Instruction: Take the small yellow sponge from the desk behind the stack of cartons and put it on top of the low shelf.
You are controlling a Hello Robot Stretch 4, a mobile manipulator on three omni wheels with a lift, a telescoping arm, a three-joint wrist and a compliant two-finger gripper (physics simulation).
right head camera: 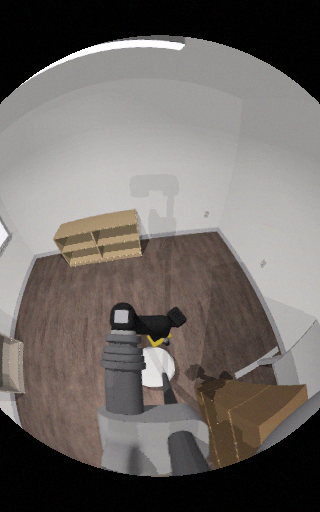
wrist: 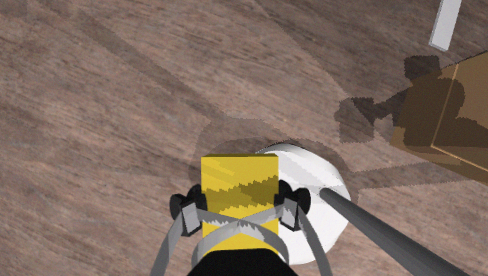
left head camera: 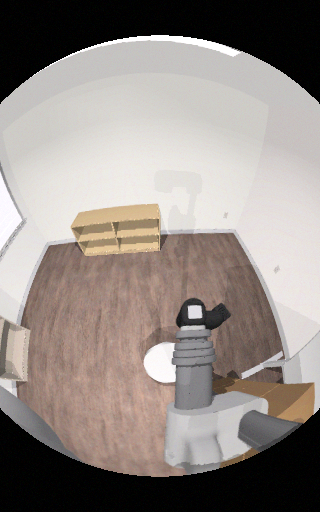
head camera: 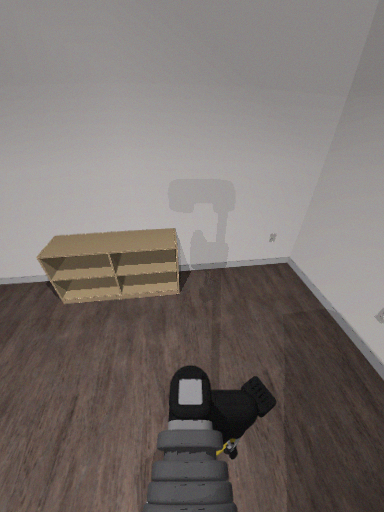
Labels:
same spot on low shelf: (left head camera: 128,228) = (head camera: 135,263)

